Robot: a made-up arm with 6 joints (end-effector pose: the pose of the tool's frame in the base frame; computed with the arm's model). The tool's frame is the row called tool.
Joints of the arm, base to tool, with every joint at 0 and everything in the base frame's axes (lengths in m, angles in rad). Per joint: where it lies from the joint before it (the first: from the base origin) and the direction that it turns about. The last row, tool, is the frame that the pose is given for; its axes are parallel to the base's.
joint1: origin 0 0 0.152 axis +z
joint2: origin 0 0 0 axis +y
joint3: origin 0 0 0.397 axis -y
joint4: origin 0 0 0 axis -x
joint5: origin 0.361 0 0 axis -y
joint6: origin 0 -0.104 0 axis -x
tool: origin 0 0 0
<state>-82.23 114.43 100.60 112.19 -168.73 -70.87</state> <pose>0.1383 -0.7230 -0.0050 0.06 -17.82 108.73</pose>
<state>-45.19 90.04 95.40 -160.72 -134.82 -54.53</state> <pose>0.6050 -0.4697 0.1513 78.81 -36.93 117.77</pose>
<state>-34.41 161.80 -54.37 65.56 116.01 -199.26</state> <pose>-0.2085 0.0907 -0.0885 -43.16 33.99 46.25</pose>
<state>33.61 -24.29 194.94 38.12 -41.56 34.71</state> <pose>-0.2898 -0.2909 0.2358 116.65 3.95 -122.15</pose>
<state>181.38 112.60 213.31 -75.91 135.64 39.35</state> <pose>-0.3990 0.0157 0.3729 156.04 47.23 88.48</pose>
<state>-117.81 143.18 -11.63 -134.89 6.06 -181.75</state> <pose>0.1210 0.0720 -0.2528 138.44 20.84 66.78</pose>
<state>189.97 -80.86 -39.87 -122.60 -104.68 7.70</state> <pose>0.0708 -0.0445 0.3857 33.07 -13.13 -46.84</pose>
